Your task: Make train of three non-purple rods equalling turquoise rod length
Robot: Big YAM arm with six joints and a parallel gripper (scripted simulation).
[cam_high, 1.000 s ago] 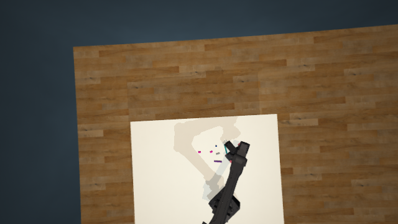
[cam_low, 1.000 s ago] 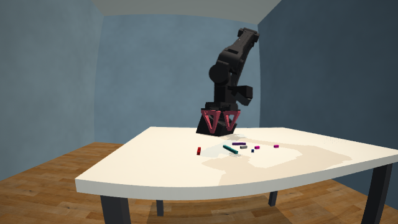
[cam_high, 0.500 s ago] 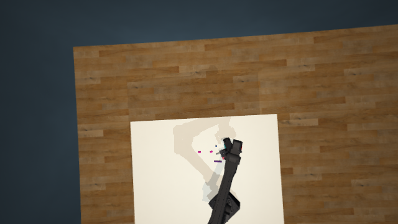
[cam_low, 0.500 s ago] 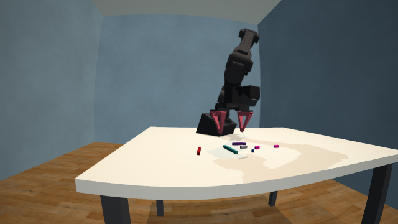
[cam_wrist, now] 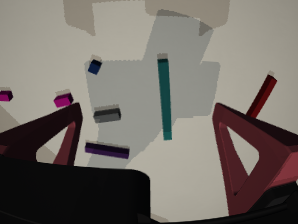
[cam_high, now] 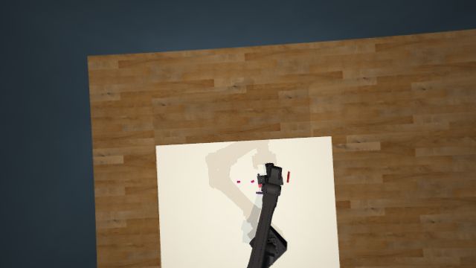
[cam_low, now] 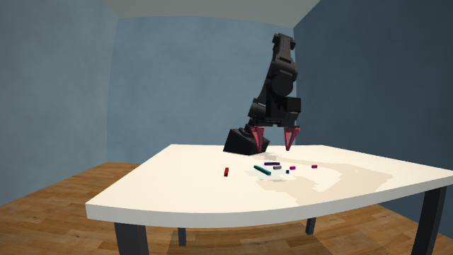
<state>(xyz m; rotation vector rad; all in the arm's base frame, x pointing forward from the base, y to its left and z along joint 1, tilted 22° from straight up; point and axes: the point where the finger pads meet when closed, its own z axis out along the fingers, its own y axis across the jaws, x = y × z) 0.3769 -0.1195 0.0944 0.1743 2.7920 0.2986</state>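
The blue rod lies 80 mm below my hand, 50 mm to the left of it and 10 mm ahead of it. Round my hand: turquoise rod 80 mm below, 40 mm behind, 20 mm to the right; then grey rod 80 mm below, 50 mm to the left, 50 mm behind; then purple rod 110 mm behind, 80 mm below, 60 mm to the left.
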